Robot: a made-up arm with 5 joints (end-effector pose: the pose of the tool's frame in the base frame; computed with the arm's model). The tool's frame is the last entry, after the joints. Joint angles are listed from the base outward.
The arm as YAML. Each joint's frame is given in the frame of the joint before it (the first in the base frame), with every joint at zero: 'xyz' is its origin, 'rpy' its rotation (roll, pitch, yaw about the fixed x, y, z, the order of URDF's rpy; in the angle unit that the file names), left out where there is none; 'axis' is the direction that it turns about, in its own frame. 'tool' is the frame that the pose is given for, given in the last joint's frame.
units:
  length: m
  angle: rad
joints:
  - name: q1
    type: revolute
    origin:
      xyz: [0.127, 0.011, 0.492]
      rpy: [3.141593, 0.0, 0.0]
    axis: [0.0, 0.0, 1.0]
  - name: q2
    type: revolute
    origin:
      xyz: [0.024, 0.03, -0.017]
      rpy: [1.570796, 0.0, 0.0]
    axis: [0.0, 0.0, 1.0]
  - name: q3
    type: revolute
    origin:
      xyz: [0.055, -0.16, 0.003]
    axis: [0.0, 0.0, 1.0]
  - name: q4
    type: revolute
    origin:
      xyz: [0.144, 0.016, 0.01]
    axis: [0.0, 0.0, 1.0]
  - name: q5
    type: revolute
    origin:
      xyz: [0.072, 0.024, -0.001]
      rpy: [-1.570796, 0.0, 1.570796]
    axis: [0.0, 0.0, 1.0]
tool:
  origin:
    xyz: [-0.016, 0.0, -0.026]
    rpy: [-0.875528, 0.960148, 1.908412]
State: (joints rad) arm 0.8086 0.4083 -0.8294 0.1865 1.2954
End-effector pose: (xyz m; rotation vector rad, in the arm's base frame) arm 0.3846 -0.2627 0.6819 -1.1844 -0.4056 -1.0652
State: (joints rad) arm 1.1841 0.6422 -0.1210 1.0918 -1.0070
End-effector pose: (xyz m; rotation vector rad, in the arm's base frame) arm 0.1963 -0.2428 0.4213 1.3909 0.9934 -2.4696
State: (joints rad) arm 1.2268 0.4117 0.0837 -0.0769 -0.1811
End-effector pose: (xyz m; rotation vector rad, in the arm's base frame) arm 0.2233 -0.3196 0.5037 0.4609 -0.1252 -1.8636
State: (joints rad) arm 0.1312 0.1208 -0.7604 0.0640 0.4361
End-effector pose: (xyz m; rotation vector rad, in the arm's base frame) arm 0.4332 -0.0407 0.7797 -0.0063 -0.9819 -0.5923
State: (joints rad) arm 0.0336 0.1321 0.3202 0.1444 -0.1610
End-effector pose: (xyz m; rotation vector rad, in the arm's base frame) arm 0.4247 -0.0196 0.5212 0.3217 0.3030 -0.7164
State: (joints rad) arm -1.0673 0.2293 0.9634 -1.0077 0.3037
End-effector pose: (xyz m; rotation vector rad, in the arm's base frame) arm 0.2577 0.2209 0.4860 0.1074 -0.1665 0.5839
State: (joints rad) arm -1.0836 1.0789 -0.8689 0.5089 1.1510
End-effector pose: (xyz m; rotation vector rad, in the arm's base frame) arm 0.3129 0.3547 0.4127 -0.7936 -0.3274 1.0199
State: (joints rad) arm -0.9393 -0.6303 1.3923 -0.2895 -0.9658
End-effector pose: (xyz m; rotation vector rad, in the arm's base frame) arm 0.2394 0.1119 0.5018 0.7800 0.7889 -0.1067
